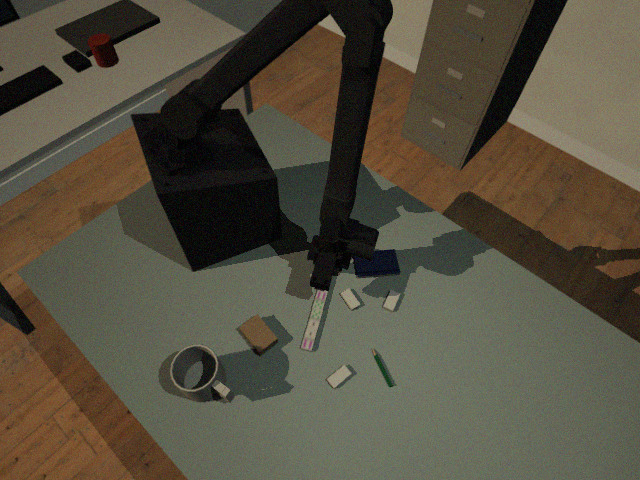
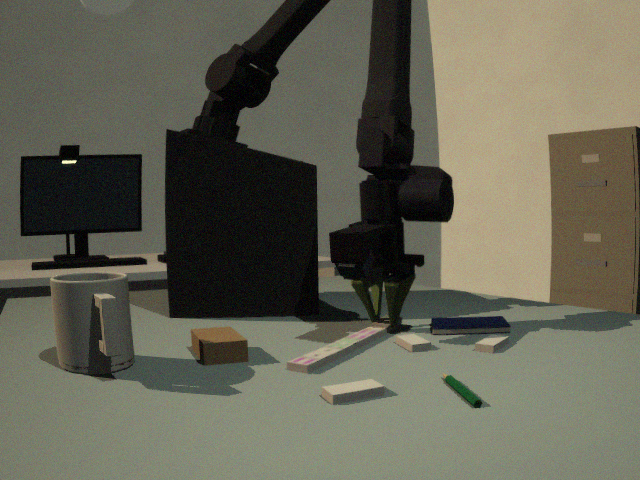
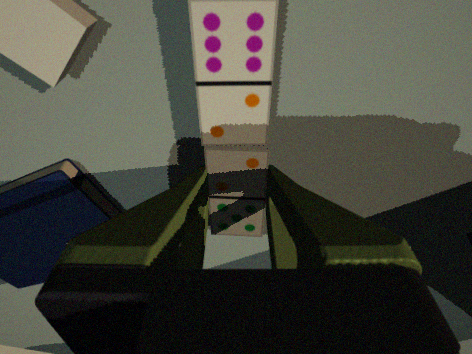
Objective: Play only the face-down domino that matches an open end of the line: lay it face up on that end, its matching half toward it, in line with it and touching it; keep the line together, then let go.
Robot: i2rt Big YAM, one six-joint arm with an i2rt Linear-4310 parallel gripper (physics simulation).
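Frame: origin at the arm's base, x down, y ahead, z right, level; millimetres.
Where they show: gripper, between the fingertips: (image 2: 384, 325) (image 3: 237, 177); arm's base, origin of its link: (image 1: 180, 156) (image 2: 210, 146).
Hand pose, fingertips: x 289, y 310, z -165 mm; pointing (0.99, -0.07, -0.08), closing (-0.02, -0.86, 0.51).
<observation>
Each offset is from my fingertips to the centre of the thing.
The line of face-up dominoes @(dx +2, dy +79, dz +127 mm) (image 1: 313, 320) (image 2: 338, 348) (image 3: 232, 112) lies on the mat; its arm-side end shows two orange pips beyond a magenta six. My gripper (image 1: 321, 287) (image 2: 386, 326) (image 3: 237, 177) is low at that end, shut on a face-up domino @(dx -2, dy -4, dz -6 mm) (image 3: 235, 172). The held domino's orange two faces the line's orange two, its green five points away. It looks in line, with a thin seam and no visible gap; its height is hard to tell. Face-down dominoes lie apart: one @(dx +2, dy +101, dz +25 mm) (image 1: 351, 299) (image 2: 412, 342) near the gripper, one @(dx +2, dy +174, dz -47 mm) (image 1: 391, 300) (image 2: 491, 344) further right, one @(dx +2, dy +215, dz +182 mm) (image 1: 339, 376) (image 2: 353, 391) in front.
A dark blue box or book @(dx +2, dy +76, dz -100 mm) (image 1: 379, 262) (image 2: 470, 324) (image 3: 50, 225) lies beside the gripper. A brown block @(dx -7, dy +18, dz +251 mm) (image 1: 257, 333) (image 2: 219, 345) and a grey mug @(dx -45, dy +31, dz +402 mm) (image 1: 178, 382) (image 2: 93, 330) stand left of the line. A green pencil @(dx +3, dy +266, dz +96 mm) (image 1: 383, 367) (image 2: 462, 391) lies front right.
</observation>
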